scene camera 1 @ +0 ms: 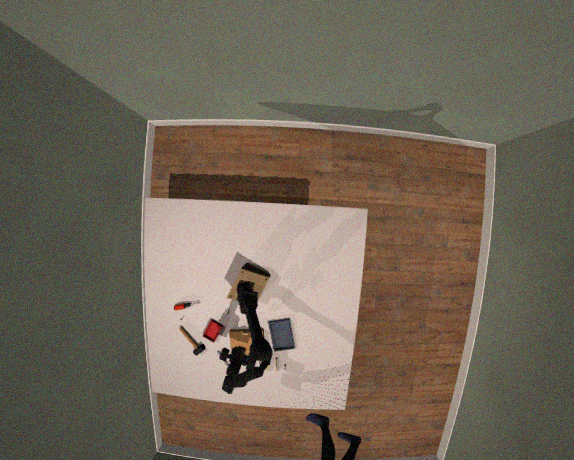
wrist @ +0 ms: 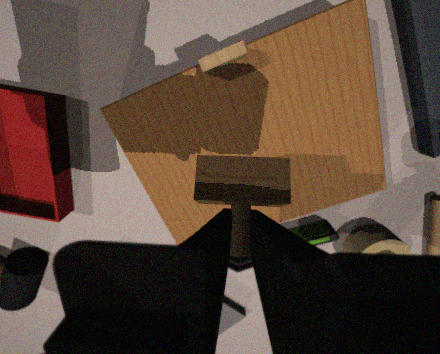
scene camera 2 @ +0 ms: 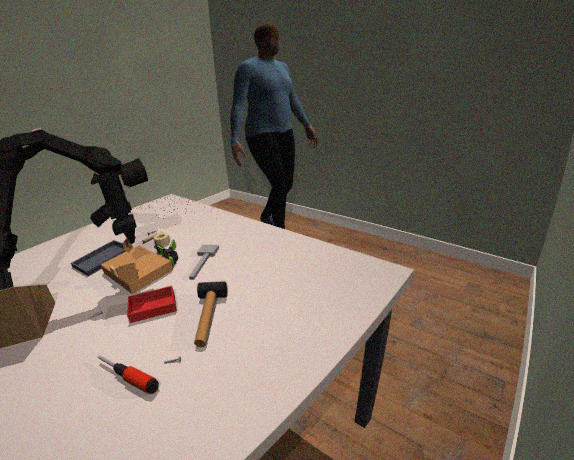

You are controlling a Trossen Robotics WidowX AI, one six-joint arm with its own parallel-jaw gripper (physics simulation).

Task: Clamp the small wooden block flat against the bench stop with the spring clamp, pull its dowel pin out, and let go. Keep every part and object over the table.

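Places are measured from the arm's base along level axes (x ahead, y left, z up), in metres.
Where they show: gripper, between the fingertips: (wrist: 239, 217) (scene camera 2: 132, 242); arm's base, origin of its link: (scene camera 1: 243, 288).
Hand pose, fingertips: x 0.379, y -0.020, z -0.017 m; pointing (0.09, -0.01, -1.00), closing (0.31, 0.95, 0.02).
Observation:
Each offset is from my fingertips to the top centre of the thing.
My gripper (scene camera 2: 131, 238) (wrist: 239, 217) is shut on the dowel pin @[dx -0.005, dy +0.001, dz +0.020 m] (wrist: 241, 227) of the small wooden block @[dx -0.017, dy +0.006, dz +0.010 m] (wrist: 242, 175) (scene camera 2: 127, 246). The block is held above the wooden board @[dx -0.010, dy +0.020, dz -0.072 m] (scene camera 1: 240, 339) (scene camera 2: 147, 262) (wrist: 320, 100), looking dark in shadow; the gap below it is hard to judge. A pale wooden strip, seemingly the bench stop @[dx -0.081, dy +0.014, dz -0.052 m] (wrist: 223, 56), sits at the board's far edge in the wrist view, apart from the block. The black and green spring clamp @[dx +0.104, dy +0.022, dz -0.079 m] (scene camera 2: 169, 251) (wrist: 315, 231) lies beside the board, partly hidden by a finger in the wrist view.
A red tray @[dx -0.063, dy -0.190, dz -0.079 m] (scene camera 1: 213, 330) (scene camera 2: 151, 306) (wrist: 22, 150) and a blue tray @[dx -0.060, dy +0.223, dz -0.087 m] (scene camera 1: 282, 334) (scene camera 2: 98, 258) (wrist: 422, 75) flank the board. A tape roll @[dx +0.145, dy +0.126, dz -0.075 m] (scene camera 2: 161, 238), a grey mallet-shaped tool @[dx +0.152, dy -0.110, dz -0.091 m] (scene camera 2: 201, 264), a black-headed mallet @[dx +0.012, dy -0.332, dz -0.064 m] (scene camera 1: 189, 337) (scene camera 2: 205, 320), a screwdriver @[dx -0.214, dy -0.345, dz -0.073 m] (scene camera 2: 139, 379) and a screw @[dx -0.125, dy -0.385, dz -0.094 m] (scene camera 2: 173, 360) lie around.

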